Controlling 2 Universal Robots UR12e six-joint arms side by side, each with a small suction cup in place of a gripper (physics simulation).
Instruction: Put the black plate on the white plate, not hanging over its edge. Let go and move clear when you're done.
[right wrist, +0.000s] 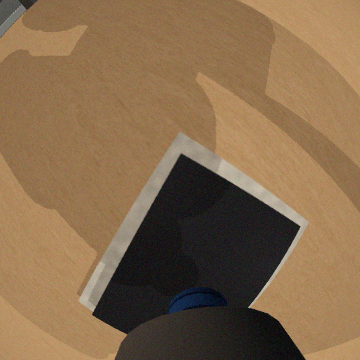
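Places are measured from the left arm's base along level axes (x ahead, y left, z up), in millimetres.
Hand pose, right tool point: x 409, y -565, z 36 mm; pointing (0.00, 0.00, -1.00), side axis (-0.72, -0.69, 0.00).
After its pixels a point has its place.
The black plate (225, 235) {y -604, x 421, z 16 mm} lies on the white plate (124, 227) {y -565, x 468, z 6 mm}, turned at a slant in the lower middle of the right wrist view. White rim shows along its upper left and upper right sides and thinly along the lower right. The lowest part of both plates is hidden behind the right suction tool. My right gripper's blue suction cup (198, 301) is over the lower part of the black plate, at or very near its surface. Its contact face is hidden, so whether it grips cannot be seen. My left gripper does not show.
The plates are on a light wooden table top (310, 125) {y -711, x 413, z 0 mm}. Broad shadows fall over the table and part of the plates. A grey structure (11, 14) shows beyond the table at the top left corner.
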